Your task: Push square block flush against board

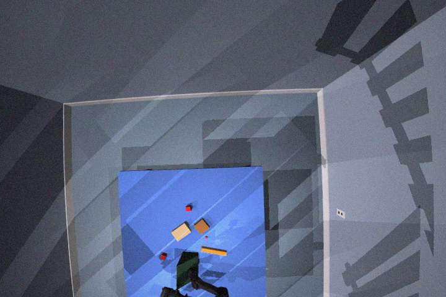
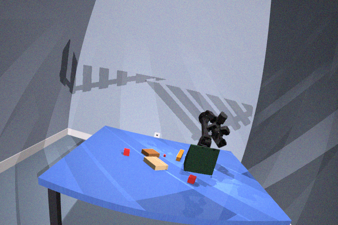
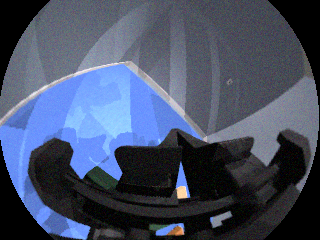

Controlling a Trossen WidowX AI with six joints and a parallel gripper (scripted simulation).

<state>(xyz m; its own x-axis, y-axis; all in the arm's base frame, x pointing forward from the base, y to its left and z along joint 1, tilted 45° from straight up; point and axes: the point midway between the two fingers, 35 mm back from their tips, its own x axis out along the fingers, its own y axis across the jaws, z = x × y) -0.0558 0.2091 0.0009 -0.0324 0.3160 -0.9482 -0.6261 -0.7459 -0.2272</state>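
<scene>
My gripper tip is 31 cm short of the tiny red piece, 29 cm to the left of it and 23 cm above it. The rest, counted from my gripper tip: pale tan board (34 cm ahead, 23 cm below, 7 cm to the right); then brown square block (41 cm ahead, 24 cm to the right, 23 cm below); then narrow orange strip (36 cm to the right, 23 cm below, 20 cm ahead).
</scene>
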